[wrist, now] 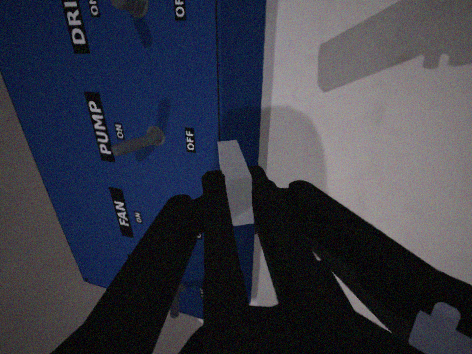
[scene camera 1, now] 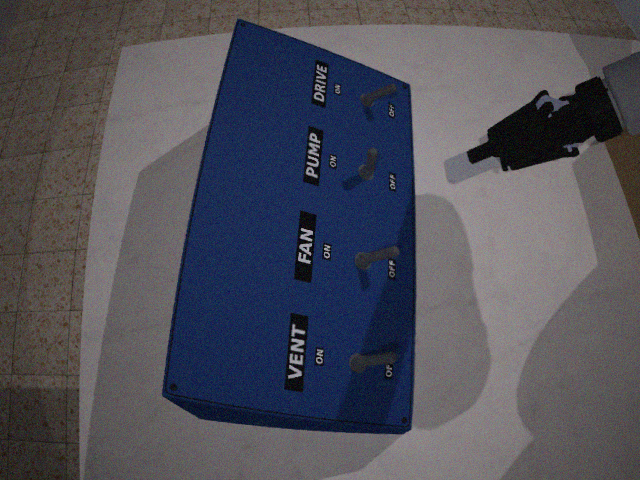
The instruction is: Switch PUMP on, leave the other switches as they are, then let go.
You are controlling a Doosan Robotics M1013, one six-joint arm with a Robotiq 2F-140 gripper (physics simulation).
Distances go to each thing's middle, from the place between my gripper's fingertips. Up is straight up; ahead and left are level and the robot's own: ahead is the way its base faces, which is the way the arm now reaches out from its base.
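The blue switch panel [scene camera 1: 274, 305] is 1 cm below my hand, and it is also 18 cm ahead of my hand and 5 cm to the left of it.
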